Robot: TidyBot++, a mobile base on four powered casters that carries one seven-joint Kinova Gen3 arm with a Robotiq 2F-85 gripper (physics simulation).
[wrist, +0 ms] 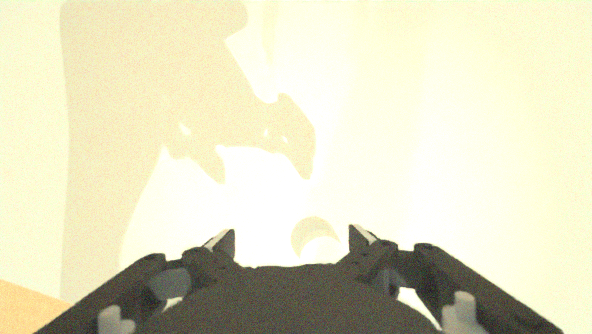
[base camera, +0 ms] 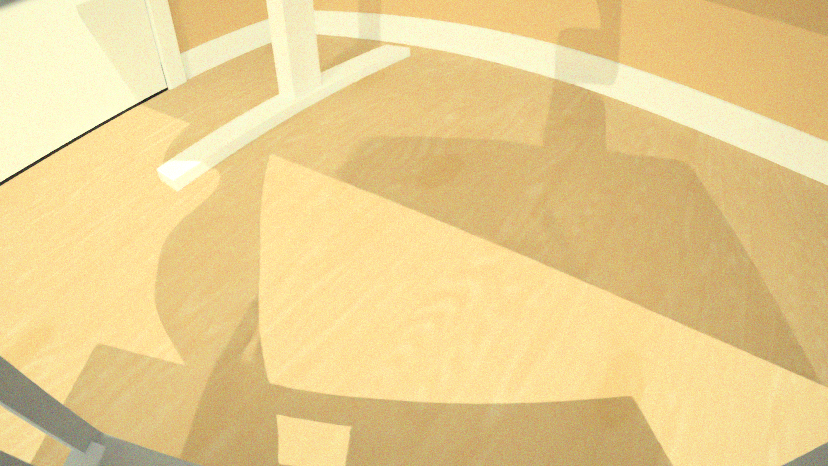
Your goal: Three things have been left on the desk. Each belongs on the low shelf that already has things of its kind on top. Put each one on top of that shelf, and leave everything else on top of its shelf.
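Places are measured from the arm's base along level axes (x left, y up, z ahead), in metres.
Where they show: gripper, between the fingertips: [wrist: 292, 239].
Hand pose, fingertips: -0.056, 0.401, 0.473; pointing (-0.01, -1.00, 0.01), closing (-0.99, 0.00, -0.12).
Observation:
Things, the pixels of their centre, and the offset from my fingertips, as dx, dy, dz. "*": a spot on its surface instead. Level surfaces: height alone.
- white desk top, height of its surface: dy -0.077
- pale round thing, middle of its body: [wrist: 322, 255] -0.026, -0.065, -0.045
- white desk leg, a spot on its surface: [base camera: 296, 52] * +0.350, -0.672, +0.405
- wooden floor, height of its surface: dy -0.797
My gripper [wrist: 292, 239] is open and empty above the white desk top [wrist: 475, 150] in the wrist view. A pale round thing [wrist: 321, 248] shows low in that view, between the fingertips and nearer the right one, with a faint grey crescent along its upper left. It is washed out by the glare, so its kind and height are hard to tell, and its lower part is hidden by the gripper body. The low shelves and the things on them do not show in either view.
In the base view, a white desk leg [base camera: 296, 52] stands on a long foot [base camera: 249, 124] at the upper left. A white panel [base camera: 57, 86] is at the far left. A white skirting board [base camera: 492, 46] runs along the orange wall [base camera: 724, 75]. Shadows cross the wooden floor [base camera: 405, 301].

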